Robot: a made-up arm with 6 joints.
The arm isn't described. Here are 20 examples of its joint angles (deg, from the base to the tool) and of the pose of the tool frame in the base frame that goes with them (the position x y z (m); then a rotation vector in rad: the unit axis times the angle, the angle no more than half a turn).
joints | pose
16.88 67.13 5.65 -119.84 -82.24 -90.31 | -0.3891 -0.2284 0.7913 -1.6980 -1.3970 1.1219
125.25 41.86 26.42 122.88 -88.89 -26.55 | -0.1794 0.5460 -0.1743 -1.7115 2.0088 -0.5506
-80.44 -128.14 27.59 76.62 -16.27 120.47 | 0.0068 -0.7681 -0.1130 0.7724 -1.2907 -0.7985
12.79 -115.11 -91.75 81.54 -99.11 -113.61 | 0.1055 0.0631 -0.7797 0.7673 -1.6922 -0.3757
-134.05 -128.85 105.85 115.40 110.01 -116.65 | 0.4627 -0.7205 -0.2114 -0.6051 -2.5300 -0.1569
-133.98 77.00 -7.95 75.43 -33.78 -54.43 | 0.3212 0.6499 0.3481 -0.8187 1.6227 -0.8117
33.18 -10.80 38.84 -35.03 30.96 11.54 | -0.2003 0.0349 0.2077 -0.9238 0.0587 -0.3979
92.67 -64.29 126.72 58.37 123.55 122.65 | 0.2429 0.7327 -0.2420 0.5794 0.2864 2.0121
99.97 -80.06 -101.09 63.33 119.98 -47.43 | 0.4884 0.0322 0.1843 0.6488 0.5740 -2.6811
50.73 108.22 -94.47 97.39 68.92 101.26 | -0.6107 0.6493 0.6071 0.9414 -0.5716 2.8970
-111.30 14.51 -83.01 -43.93 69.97 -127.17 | 0.6989 0.4857 0.0950 2.3634 -1.8420 0.0712
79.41 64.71 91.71 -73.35 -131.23 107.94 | -0.3291 -0.3672 -0.2333 0.4121 -2.4401 -0.8773
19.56 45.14 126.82 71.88 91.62 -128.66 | 0.1183 0.0831 -0.6787 1.3713 0.5888 1.9268
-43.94 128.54 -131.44 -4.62 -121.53 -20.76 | 0.0410 0.2857 0.2493 0.2408 -1.3377 -0.2729
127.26 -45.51 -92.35 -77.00 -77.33 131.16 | -0.5167 -0.0766 -0.3389 1.5553 2.0647 0.2123
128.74 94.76 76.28 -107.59 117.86 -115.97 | -0.5293 0.1170 -0.3633 -0.2701 -0.7164 -0.7366
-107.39 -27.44 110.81 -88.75 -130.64 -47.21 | 0.3655 -0.1862 -0.0286 1.1299 0.4557 1.9442
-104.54 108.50 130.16 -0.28 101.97 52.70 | 0.4290 0.1392 0.2411 -2.9469 -0.1270 0.2006
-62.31 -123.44 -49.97 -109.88 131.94 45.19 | -0.2333 0.3227 0.3661 -2.0077 -1.7014 -0.6579
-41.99 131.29 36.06 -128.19 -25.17 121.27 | 0.5119 0.3724 0.3735 0.7348 -0.7368 1.3191
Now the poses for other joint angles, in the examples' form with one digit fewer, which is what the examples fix.
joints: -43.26 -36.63 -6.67 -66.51 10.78 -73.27
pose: -0.302 0.252 0.482 -0.925 0.532 -1.046
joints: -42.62 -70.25 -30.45 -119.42 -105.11 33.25
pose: -0.081 -0.027 0.306 -0.413 -1.038 0.850
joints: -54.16 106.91 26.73 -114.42 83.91 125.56
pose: 0.571 0.448 0.686 -2.460 1.401 -0.815
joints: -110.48 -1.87 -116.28 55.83 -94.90 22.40
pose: 0.072 -0.314 0.253 -0.585 0.136 -2.588
